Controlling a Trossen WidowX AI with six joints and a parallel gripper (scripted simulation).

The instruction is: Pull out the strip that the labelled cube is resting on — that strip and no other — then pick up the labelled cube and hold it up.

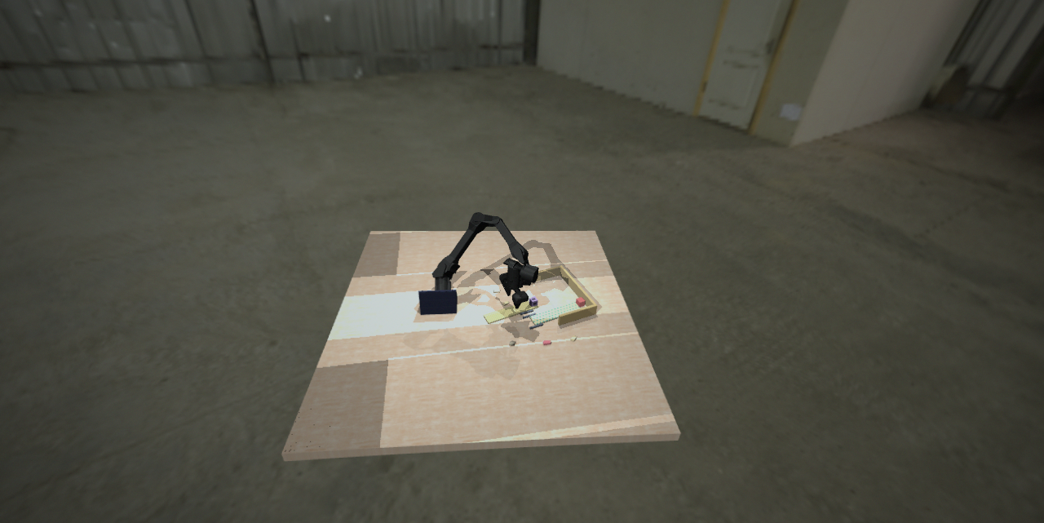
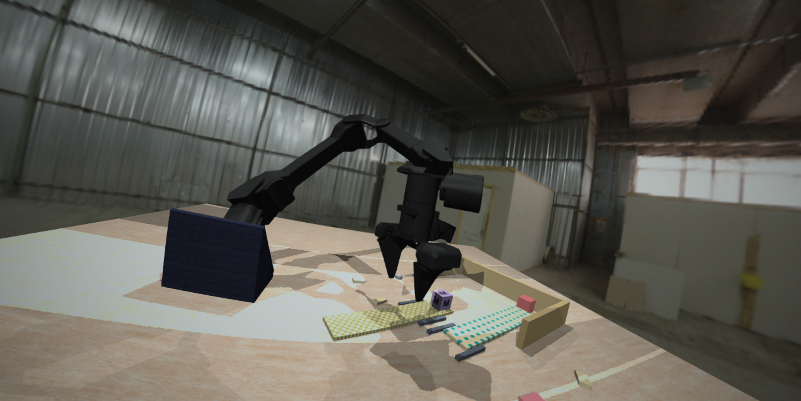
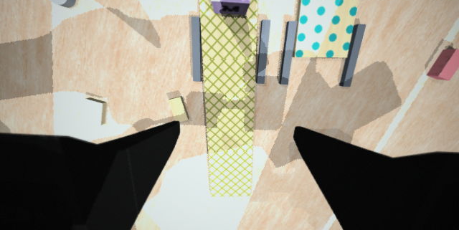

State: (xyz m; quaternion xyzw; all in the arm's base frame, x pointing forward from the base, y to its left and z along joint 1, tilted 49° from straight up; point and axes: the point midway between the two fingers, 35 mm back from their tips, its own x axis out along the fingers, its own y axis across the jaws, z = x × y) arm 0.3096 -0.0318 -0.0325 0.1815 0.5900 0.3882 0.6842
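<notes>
Right now my gripper tip is 10 cm short of the labelled cube, 4 cm to the right of it and 4 cm above it. Also, from my gripper tip: red block 13 cm ahead, 20 cm to the right, 6 cm below; yellow chip 25 cm ahead, 18 cm to the right, 6 cm below.
</notes>
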